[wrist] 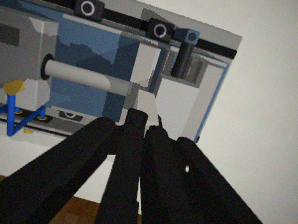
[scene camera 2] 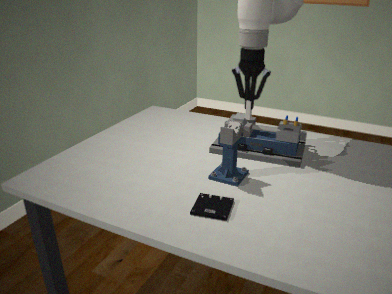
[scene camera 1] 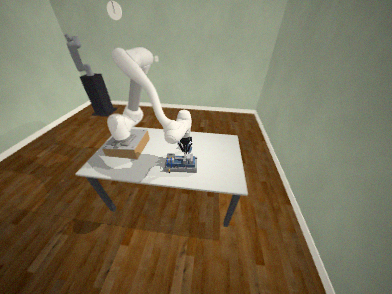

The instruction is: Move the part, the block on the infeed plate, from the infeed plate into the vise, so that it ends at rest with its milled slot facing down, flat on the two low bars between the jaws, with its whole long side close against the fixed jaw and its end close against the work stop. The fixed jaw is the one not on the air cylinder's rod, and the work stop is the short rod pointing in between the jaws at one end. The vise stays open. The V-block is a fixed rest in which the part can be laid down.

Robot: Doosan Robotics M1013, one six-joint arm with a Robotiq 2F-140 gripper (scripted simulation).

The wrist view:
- gripper: 142, 104
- part: 175, 97
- cylinder rod: 53, 68
